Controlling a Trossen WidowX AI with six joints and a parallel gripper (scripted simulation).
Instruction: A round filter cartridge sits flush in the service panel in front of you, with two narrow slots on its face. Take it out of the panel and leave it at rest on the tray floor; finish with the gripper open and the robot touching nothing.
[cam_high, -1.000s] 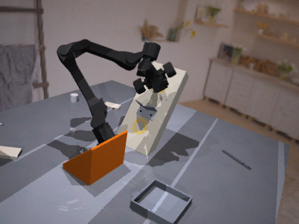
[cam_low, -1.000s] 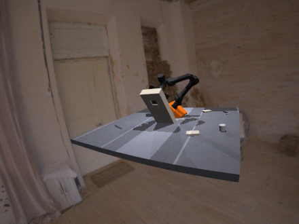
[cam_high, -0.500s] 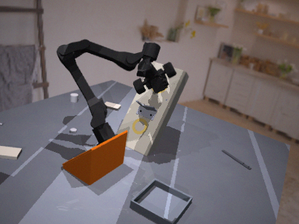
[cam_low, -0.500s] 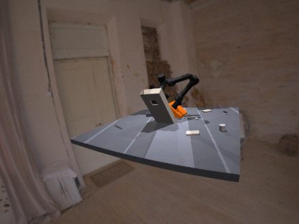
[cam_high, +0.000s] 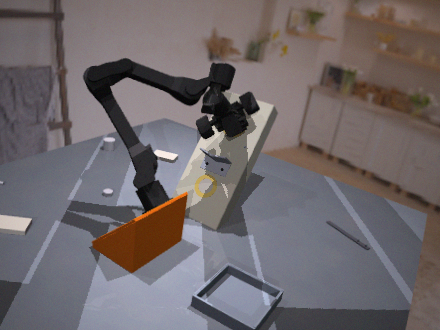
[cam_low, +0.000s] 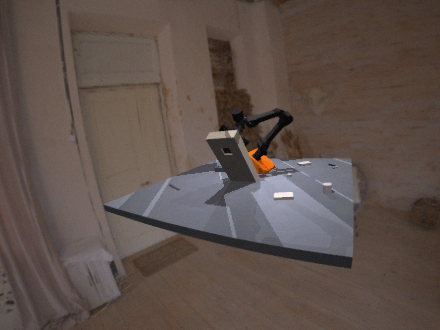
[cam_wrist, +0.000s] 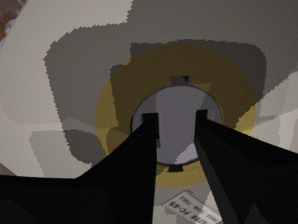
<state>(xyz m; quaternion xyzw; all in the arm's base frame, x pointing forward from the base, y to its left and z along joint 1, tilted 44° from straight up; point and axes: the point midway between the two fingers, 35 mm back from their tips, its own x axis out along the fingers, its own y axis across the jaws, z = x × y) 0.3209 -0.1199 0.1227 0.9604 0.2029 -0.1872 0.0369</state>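
My gripper tip is now 10 mm short of the white round filter cartridge and 10 mm above it. Round my gripper tip: shallow grey tray 410 mm behind, 280 mm to the right, 240 mm below; then beige service panel 80 mm below, 40 mm behind.
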